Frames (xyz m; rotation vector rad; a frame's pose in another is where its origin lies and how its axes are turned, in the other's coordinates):
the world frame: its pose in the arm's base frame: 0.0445 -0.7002 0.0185 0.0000 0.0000 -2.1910
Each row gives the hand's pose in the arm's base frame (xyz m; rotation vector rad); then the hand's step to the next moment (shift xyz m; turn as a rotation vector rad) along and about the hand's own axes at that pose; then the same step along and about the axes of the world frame.
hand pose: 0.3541 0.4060 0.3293 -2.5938 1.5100 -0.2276
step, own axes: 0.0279 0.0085 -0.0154 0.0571 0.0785 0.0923
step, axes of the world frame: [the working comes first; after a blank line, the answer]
step, axes of the arm's base frame: 0.0034 -0.0290 0.0153 -0.0209 -0.0847 -0.1016

0.0217 0.0196 0.0153 0.0811 0.0322 -0.1016
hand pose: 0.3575 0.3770 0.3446 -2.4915 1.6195 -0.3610
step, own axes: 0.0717 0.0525 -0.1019 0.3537 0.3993 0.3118
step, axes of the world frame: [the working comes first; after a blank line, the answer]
step, axes of the arm's base frame: -0.0467 -0.0862 0.0932 -0.1258 -0.4877 -0.3579

0.0972 0.0121 0.0932 0.4700 0.1811 -0.3579
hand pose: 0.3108 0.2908 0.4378 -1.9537 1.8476 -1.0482
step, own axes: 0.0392 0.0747 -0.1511 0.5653 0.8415 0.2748
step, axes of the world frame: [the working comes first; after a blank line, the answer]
step, axes of the arm's base frame: -0.1570 -0.0058 0.0726 -0.5001 -0.7482 -0.5415

0.0959 -0.1244 0.0726 0.8995 0.0279 -0.5415
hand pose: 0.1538 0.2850 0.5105 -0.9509 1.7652 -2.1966
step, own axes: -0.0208 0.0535 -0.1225 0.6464 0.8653 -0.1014
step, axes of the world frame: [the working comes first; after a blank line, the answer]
step, axes of the arm's base frame: -0.0669 0.0952 -0.0691 -0.7833 -0.4881 -0.5701

-0.0386 -0.1097 -0.0691 0.8525 -0.3537 -0.5701
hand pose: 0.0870 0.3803 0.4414 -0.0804 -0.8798 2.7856
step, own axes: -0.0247 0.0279 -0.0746 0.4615 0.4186 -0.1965
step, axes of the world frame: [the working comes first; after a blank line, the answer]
step, axes of the arm's base frame: 0.0275 0.0141 -0.0775 -0.5066 -0.1201 -0.3946

-0.0275 0.0142 -0.0775 0.3922 -0.3425 -0.3946
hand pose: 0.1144 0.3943 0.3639 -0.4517 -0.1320 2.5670
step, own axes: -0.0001 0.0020 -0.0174 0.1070 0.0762 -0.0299
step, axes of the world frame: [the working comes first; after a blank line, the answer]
step, axes of the arm's base frame: 0.0051 -0.0017 -0.0167 -0.1128 -0.0101 -0.0730

-0.0016 0.0051 -0.0167 0.0737 -0.0859 -0.0730
